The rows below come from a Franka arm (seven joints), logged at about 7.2 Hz.
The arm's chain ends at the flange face. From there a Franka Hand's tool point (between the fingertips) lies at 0.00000 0.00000 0.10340 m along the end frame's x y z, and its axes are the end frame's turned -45 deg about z.
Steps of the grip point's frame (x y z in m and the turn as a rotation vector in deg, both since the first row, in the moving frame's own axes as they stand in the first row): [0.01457 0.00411 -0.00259 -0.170 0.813 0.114]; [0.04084 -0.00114 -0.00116 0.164 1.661 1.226]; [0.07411 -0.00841 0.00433 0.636 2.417 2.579]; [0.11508 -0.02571 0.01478 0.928 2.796 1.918]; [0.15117 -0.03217 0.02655 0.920 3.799 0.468]
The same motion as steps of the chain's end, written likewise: [0.01195 -0.00658 -0.00258 0.455 0.695 0.114]; [0.02614 -0.02738 -0.00112 1.290 1.059 1.226]; [0.04410 -0.05451 0.00443 2.159 1.259 2.579]; [0.06073 -0.09484 0.01492 2.633 1.321 1.918]; [0.08045 -0.12364 0.02679 3.337 2.036 0.468]
